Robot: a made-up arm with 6 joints. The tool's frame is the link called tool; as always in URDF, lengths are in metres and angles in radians. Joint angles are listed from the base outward.
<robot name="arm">
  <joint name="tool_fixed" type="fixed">
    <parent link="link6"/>
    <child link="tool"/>
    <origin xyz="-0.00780 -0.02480 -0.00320" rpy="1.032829 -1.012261 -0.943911"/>
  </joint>
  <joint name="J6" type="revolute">
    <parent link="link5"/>
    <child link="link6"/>
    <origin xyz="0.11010 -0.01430 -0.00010" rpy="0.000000 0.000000 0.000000"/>
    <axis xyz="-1 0 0"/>
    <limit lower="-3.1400" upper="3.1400"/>
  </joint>
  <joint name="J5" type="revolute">
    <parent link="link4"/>
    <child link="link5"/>
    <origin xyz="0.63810 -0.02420 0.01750" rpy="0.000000 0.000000 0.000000"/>
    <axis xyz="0 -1 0"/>
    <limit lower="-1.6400" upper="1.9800"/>
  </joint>
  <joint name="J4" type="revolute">
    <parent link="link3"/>
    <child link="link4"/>
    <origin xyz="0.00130 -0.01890 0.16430" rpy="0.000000 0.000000 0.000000"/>
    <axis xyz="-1 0 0"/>
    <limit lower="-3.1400" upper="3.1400"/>
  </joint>
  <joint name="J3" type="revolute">
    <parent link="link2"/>
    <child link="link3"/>
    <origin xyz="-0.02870 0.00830 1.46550" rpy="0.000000 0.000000 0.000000"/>
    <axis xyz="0 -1 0"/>
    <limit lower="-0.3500" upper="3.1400"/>
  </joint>
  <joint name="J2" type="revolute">
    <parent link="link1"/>
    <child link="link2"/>
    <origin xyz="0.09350 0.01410 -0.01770" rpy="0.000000 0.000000 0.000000"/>
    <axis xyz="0 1 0"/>
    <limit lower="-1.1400" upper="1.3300"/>
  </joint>
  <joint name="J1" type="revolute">
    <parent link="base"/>
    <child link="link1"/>
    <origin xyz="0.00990 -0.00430 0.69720" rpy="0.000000 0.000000 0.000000"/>
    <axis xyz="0 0 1"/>
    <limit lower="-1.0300" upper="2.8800"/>
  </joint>
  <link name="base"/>
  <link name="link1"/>
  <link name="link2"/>
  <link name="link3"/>
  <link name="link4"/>
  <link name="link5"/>
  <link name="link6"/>
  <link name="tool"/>
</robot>
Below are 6 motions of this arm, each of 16 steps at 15 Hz.
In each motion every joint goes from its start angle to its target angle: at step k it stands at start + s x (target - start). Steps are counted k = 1, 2, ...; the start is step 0. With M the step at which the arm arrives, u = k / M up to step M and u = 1 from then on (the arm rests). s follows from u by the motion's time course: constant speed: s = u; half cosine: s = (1 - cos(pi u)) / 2; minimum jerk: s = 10 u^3 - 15 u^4 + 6 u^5.
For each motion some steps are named. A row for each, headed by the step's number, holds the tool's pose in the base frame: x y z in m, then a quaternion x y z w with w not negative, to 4 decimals.
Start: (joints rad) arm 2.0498 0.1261 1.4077 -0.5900 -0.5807 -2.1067
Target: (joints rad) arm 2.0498 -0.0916 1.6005 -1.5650 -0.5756 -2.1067
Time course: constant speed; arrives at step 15
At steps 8, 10, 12, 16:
8: -0.0327 -0.0144 2.8661 0.2382 0.9560 0.0899 0.1457
10: 0.0027 -0.0944 2.8604 0.1803 0.9693 0.1174 0.1193
12: 0.0389 -0.1743 2.8506 0.1213 0.9771 0.1464 0.0951
16: 0.0945 -0.2933 2.8284 0.0313 0.9788 0.1920 0.0635

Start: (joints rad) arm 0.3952 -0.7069 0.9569 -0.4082 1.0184 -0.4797
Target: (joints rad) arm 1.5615 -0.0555 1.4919 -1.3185 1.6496 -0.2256
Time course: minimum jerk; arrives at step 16
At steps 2, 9, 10, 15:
2: -1.0166 -0.5541 2.4660 -0.6479 0.6024 -0.1527 0.4406
9: -0.1272 -0.5711 2.7314 -0.8008 0.1785 0.2622 0.5081
10: -0.0129 -0.4708 2.7561 -0.7996 0.1012 0.3458 0.4805
15: 0.1366 -0.1441 2.7842 -0.7596 -0.0795 0.5399 0.3538

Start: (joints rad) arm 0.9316 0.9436 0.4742 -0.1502 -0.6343 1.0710
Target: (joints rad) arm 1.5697 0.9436 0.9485 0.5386 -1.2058 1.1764
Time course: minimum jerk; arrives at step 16
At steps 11, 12, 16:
11: 0.3074 1.9501 1.6320 -0.2460 -0.1756 0.8424 0.4462
12: 0.2142 1.9556 1.6593 -0.2685 -0.1881 0.8449 0.4226
16: 0.0884 1.9543 1.6963 -0.2978 -0.2060 0.8450 0.3935

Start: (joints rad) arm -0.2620 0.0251 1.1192 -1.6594 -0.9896 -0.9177
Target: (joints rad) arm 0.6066 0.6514 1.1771 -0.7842 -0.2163 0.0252
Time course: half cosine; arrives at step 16
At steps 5, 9, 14, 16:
5: 0.6285 0.0203 2.7608 0.8894 -0.0601 -0.0858 0.4449
9: 1.0699 0.2929 2.6014 0.8241 -0.2131 -0.0914 0.5169
14: 1.2898 0.7845 2.3611 0.7043 -0.3619 -0.0125 0.6106
16: 1.2965 0.8441 2.3321 0.6894 -0.3772 0.0014 0.6184

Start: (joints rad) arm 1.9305 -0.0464 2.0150 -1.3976 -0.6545 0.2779
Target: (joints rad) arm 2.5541 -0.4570 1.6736 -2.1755 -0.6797 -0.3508
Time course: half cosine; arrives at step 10
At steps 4, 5, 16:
4: 0.3188 -0.5842 2.6876 -0.7600 -0.3482 -0.4266 0.3452
5: 0.4298 -0.6372 2.6555 -0.6780 -0.4581 -0.4260 0.3861
16: 0.8628 -0.6731 2.5074 -0.3136 -0.7038 -0.4044 0.4928

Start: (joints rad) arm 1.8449 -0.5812 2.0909 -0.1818 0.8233 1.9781
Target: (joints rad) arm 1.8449 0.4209 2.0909 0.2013 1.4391 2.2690
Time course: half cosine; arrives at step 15
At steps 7, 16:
7: 0.2403 -0.7265 2.4853 0.1902 -0.6125 -0.7321 0.2296
16: -0.0789 0.2994 2.6292 0.0473 -0.6943 -0.6826 0.2231

